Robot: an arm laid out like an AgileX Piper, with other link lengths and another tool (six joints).
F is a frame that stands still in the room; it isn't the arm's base.
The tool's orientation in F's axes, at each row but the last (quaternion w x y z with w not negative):
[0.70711 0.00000 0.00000 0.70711]
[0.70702 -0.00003 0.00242 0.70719]
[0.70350 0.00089 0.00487 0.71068]
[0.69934 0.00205 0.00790 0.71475]
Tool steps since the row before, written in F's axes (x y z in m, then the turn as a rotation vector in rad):
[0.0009 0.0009 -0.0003 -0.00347 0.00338 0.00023]
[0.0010 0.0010 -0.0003 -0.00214 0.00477 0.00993]
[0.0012 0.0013 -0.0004 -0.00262 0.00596 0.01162]
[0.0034 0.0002 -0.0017 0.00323 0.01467 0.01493]
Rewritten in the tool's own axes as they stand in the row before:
[0.0009 -0.0009 -0.0003 0.00338 0.00347 0.00023]
[0.0010 -0.0010 -0.0003 0.00474 0.00217 0.00994]
[0.0013 -0.0012 -0.0004 0.00592 0.00265 0.01163]
[0.0001 -0.0034 -0.0017 0.01447 -0.00334 0.01510]

